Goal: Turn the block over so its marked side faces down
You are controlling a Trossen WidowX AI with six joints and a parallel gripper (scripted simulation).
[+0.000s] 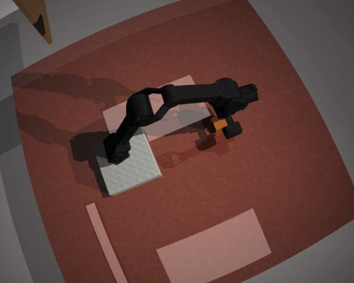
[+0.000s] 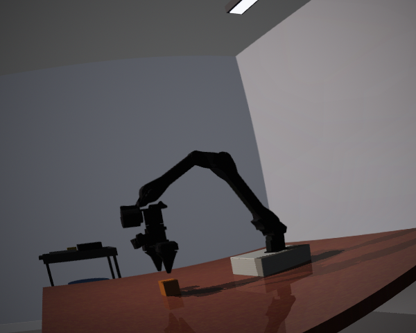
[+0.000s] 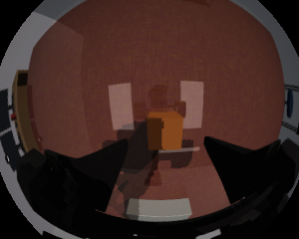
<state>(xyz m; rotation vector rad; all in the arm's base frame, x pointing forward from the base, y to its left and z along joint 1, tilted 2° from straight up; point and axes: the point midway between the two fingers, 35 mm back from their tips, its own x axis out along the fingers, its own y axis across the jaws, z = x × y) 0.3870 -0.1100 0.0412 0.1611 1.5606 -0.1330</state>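
Now: gripper tip 2 cm past the orange block and 5 cm above it.
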